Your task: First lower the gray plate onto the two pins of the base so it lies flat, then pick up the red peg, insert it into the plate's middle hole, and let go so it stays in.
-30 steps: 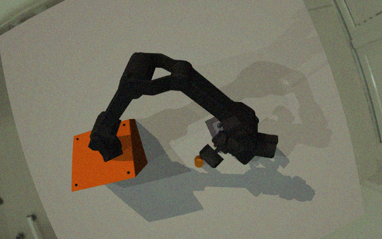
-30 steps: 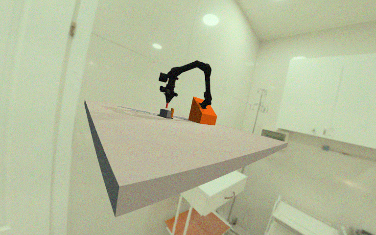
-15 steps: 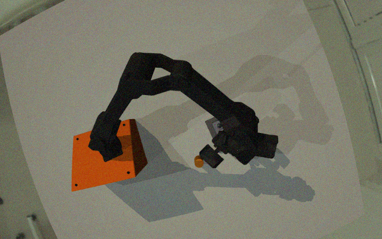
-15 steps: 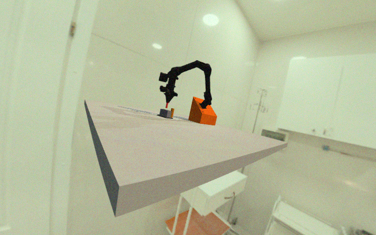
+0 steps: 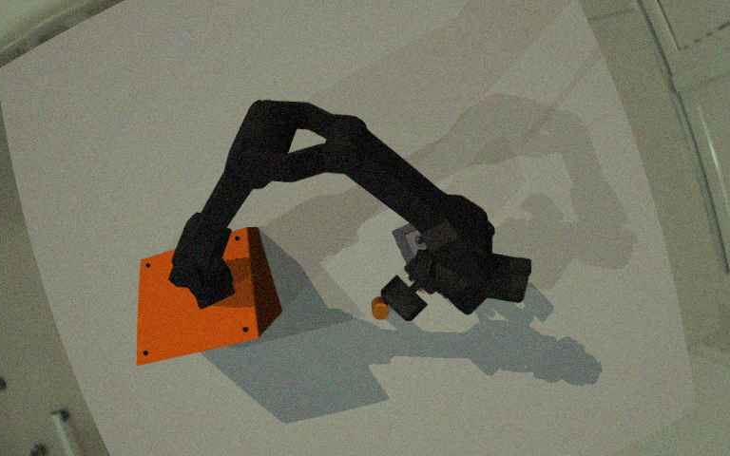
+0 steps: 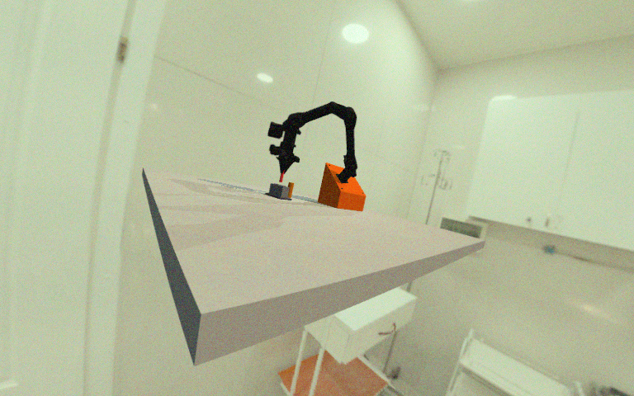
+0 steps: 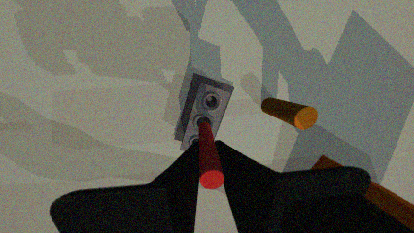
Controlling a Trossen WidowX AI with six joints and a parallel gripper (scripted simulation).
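Right now my gripper tip is 7 cm above the plate. Also, from my gripper tip: red peg right at my gripper tip; then orange cylinder 11 cm behind, 7 cm below, 5 cm to the right; then gray slab 11 cm below.
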